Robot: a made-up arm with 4 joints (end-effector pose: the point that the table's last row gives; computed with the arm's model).
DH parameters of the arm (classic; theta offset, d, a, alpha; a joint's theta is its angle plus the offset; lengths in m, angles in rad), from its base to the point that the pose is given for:
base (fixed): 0 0.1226 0 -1.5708
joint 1: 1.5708 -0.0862 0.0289 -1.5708
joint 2: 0 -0.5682 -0.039 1.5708
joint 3: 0 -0.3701 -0.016 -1.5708
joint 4: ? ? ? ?
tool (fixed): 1.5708 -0.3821 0 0
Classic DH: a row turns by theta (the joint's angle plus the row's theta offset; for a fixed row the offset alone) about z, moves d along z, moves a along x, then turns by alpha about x.
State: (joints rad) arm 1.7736 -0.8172 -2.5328 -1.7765
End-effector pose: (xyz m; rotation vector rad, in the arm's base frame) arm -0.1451 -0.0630 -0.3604 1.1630 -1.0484 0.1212
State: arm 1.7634 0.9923 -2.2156 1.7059
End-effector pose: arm 0.4958 -0.4870 -0.4871 -1.1502 -1.0149 0.3053
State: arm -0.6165 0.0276 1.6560 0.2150
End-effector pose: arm 0.1508 -0.5377 0.2751 -0.2074 1.0383 0.0857
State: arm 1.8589 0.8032 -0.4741 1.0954
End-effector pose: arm 0.2142 -0.6472 -0.6231 -1.1968 0.7525 1.4662
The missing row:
joint 4: 1.5708 -0.0158 0.0016 -1.5708
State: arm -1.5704 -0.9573 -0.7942 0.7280
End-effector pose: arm 0.6199 -0.3338 0.8929 0.6842 -2.0369 -0.3181
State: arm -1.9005 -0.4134 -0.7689 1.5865
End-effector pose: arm 0.0729 -0.8019 0.7427 -0.1113 -1.9960 -1.6080
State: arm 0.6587 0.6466 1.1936 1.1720
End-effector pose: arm 0.5949 -0.6775 0.1522 -1.5101 1.7947 0.9245
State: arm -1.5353 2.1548 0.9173 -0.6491
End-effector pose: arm -0.1582 -0.1335 0.4765 -0.3306 -0.9600 -1.7717
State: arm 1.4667 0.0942 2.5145 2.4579
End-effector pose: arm -0.1166 -0.7148 -0.6328 -1.0482 -0.9294 -2.4128
